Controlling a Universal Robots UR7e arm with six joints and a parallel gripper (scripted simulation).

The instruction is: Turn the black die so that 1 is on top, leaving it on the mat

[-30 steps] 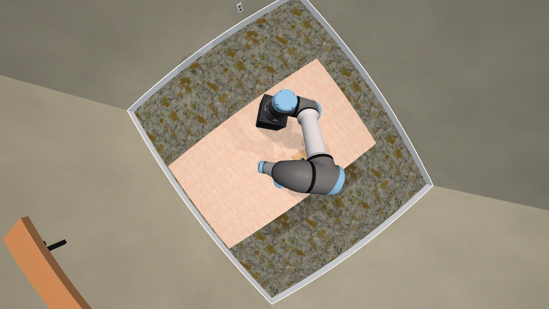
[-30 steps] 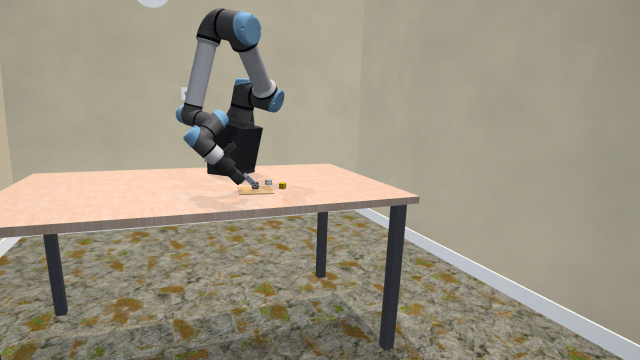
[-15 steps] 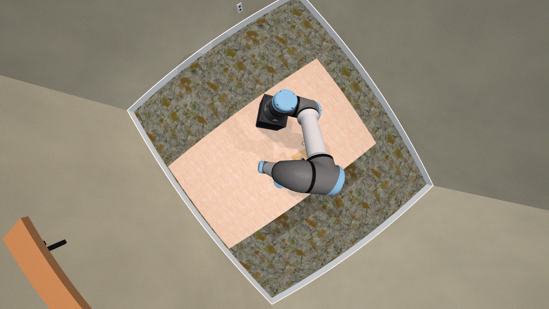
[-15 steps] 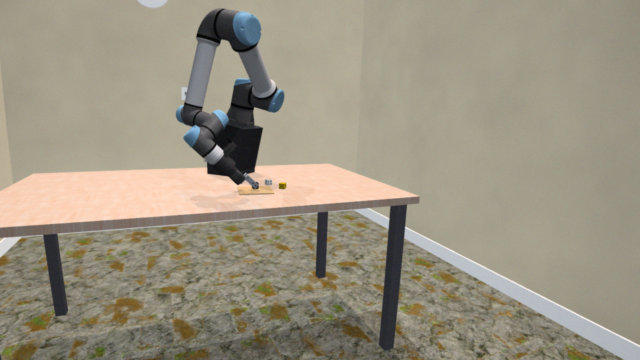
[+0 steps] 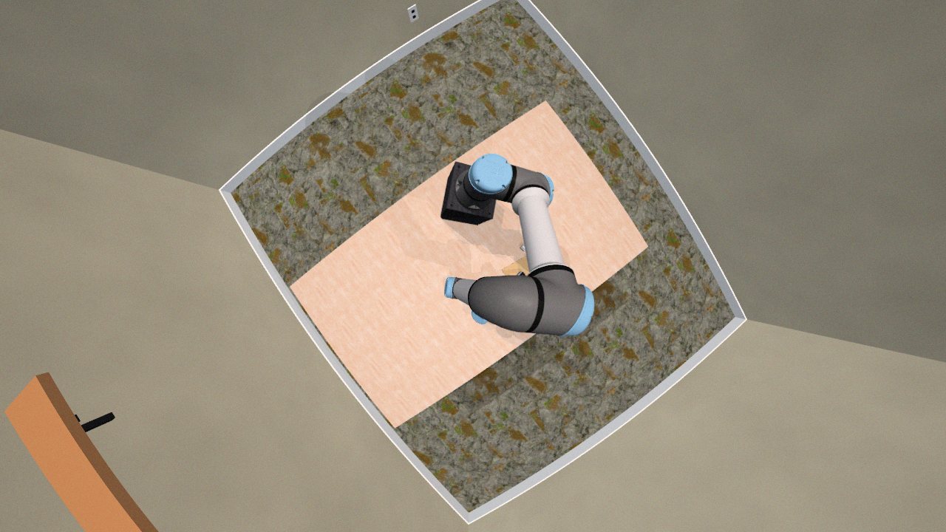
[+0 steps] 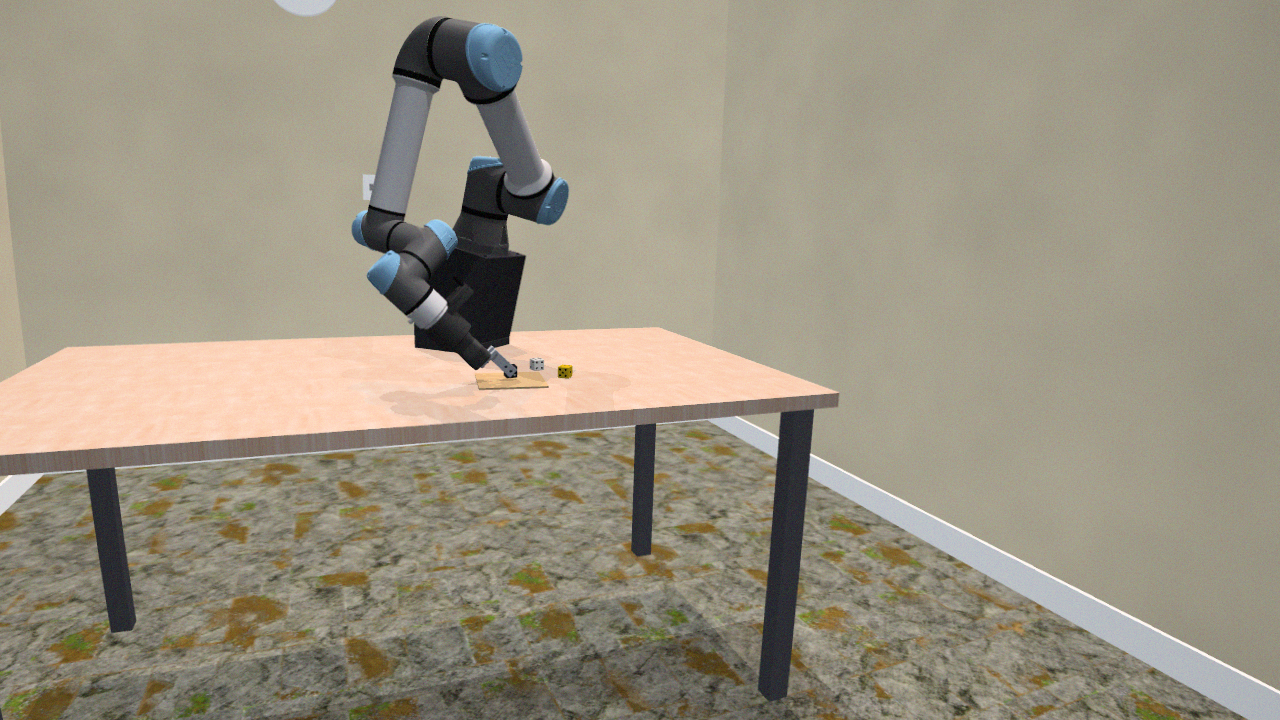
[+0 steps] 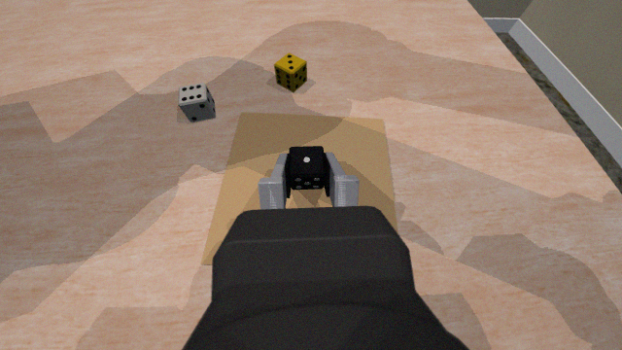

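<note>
The tan mat lies 3 cm below my hand and 1 cm to the left of it. The rest, counted from my hand: white die 10 cm to the left, 9 cm behind, 2 cm below; then black die 1 cm to the left, 1 cm below; then yellow die 13 cm to the left, 2 cm below.
</note>
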